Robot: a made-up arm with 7 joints.
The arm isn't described. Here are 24 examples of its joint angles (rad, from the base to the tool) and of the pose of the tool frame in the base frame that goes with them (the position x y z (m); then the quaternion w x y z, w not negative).
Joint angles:
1: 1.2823 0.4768 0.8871 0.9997 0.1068 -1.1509 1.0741
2: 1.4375 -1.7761 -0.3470 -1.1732 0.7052 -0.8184 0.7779
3: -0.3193 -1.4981 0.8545 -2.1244 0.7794 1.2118 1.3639
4: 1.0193 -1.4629 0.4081 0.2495 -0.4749 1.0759 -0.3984
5: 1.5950 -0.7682 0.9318 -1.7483 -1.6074 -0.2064 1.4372
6: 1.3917 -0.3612 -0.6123 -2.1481 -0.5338 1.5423 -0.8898
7: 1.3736 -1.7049 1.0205 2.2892 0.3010 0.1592 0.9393
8: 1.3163 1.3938 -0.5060 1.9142 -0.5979 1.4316 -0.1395
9: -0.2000 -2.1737 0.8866 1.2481 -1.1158 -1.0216 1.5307
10: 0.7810 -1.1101 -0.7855 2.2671 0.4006 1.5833 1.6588
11: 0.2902 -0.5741 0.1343 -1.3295 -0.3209 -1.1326 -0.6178
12: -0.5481 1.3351 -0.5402 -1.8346 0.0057 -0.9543 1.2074
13: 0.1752 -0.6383 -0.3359 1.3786 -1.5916 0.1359 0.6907
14: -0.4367 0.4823 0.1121 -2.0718 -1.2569 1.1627 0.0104
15: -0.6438 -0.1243 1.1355 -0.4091 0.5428 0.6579 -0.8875
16: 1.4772 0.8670 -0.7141 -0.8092 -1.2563 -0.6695 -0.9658
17: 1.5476 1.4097 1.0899 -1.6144 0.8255 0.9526 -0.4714
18: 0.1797 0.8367 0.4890 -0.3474 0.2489 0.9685 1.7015
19: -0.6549 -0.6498 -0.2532 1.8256 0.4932 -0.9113 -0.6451
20: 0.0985 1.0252 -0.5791 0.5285 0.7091 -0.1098 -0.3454
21: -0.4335 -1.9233 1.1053 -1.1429 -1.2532 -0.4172 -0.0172
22: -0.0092 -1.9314 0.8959 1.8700 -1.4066 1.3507 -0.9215
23: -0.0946 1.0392 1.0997 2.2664 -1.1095 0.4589 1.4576
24: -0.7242 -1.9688 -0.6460 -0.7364 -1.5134 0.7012 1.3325
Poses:
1: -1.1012 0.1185 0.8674 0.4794 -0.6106 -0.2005 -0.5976
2: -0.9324 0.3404 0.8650 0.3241 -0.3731 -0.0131 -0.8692
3: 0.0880 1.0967 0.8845 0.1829 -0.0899 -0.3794 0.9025
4: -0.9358 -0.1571 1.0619 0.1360 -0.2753 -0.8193 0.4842
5: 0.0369 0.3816 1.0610 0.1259 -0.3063 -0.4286 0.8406
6: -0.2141 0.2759 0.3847 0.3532 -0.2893 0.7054 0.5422
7: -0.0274 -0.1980 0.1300 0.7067 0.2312 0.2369 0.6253
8: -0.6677 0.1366 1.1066 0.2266 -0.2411 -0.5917 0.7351
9: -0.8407 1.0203 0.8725 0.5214 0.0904 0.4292 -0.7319
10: -0.2036 0.6513 0.5118 0.5617 0.6554 -0.3131 0.3962
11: -0.4675 0.4500 0.1470 0.2931 0.6308 0.7082 0.1210
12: -0.3742 1.2407 0.7492 0.2795 0.5179 0.3650 -0.7215
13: -0.4988 -0.1444 1.1247 0.2522 -0.1747 -0.9503 0.0530
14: -0.2320 0.2996 0.1181 0.3255 0.1617 0.8759 0.3173
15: 0.0334 1.0801 0.6951 0.2911 -0.1001 0.3913 0.8673
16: -0.1987 -0.5531 0.4733 0.6400 0.1875 0.6908 -0.2794
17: -0.7858 -0.3388 0.8572 0.5806 -0.2540 -0.7712 -0.0605
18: -0.0791 0.8954 0.9921 0.0585 0.4699 -0.6922 0.5446
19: 0.4477 0.8427 1.1284 0.8001 -0.4801 0.2013 0.2980
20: -0.0748 0.9346 0.1962 0.3386 0.3302 0.4914 0.7313
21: -0.0205 0.2344 1.3196 0.9147 -0.3036 -0.2373 0.1218
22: -0.5983 0.0484 0.6870 0.0958 0.0896 0.8758 -0.4644
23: -0.0662 -0.1605 0.6769 0.3014 -0.0860 -0.9203 -0.2343
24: -0.6138 0.3962 1.0704 0.4403 -0.7025 -0.4601 -0.3178
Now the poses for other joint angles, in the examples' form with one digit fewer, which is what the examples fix.
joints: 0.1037 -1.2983 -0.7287 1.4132 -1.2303 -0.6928 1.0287
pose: -0.764 -0.073 1.147 0.204 0.229 0.948 -0.088
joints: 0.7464 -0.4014 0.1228 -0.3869 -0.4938 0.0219 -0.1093
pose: 0.012 0.773 0.702 0.477 0.113 0.140 0.860
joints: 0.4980 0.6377 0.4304 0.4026 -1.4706 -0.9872 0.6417
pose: 0.014 0.554 0.050 0.685 0.639 -0.002 0.349
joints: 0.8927 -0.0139 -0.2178 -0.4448 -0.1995 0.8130 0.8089
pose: -0.204 0.828 0.935 0.190 0.038 -0.329 0.924
